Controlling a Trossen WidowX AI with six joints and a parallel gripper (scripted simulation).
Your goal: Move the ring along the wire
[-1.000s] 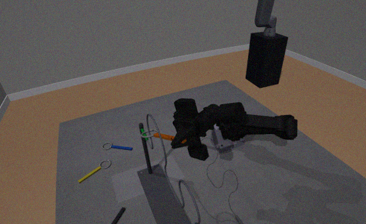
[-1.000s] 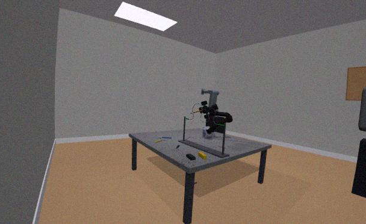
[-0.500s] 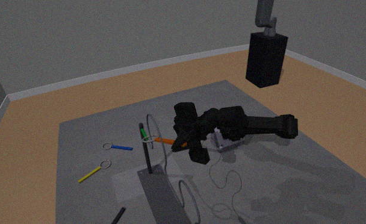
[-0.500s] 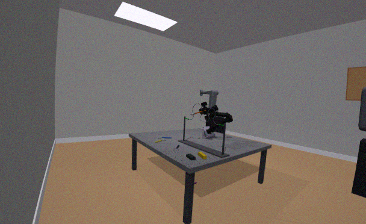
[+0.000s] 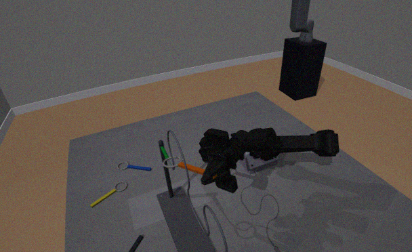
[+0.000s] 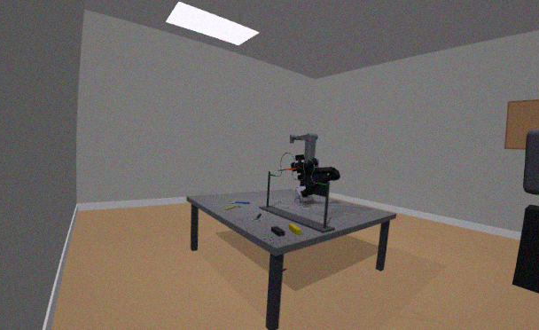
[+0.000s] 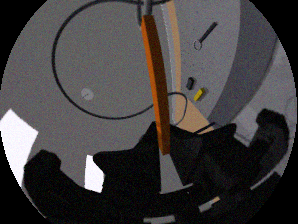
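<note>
My gripper tip is now 2 cm short of the orange-handled ring, 9 cm to the left of it and 2 cm above it. Also, from my gripper tip: yellow-handled ring (29 cm ahead, 39 cm to the right, 34 cm below); then black block (31 cm ahead, 23 cm to the left, 33 cm below); then yellow block (20 cm ahead, 25 cm to the left, 33 cm below).
</note>
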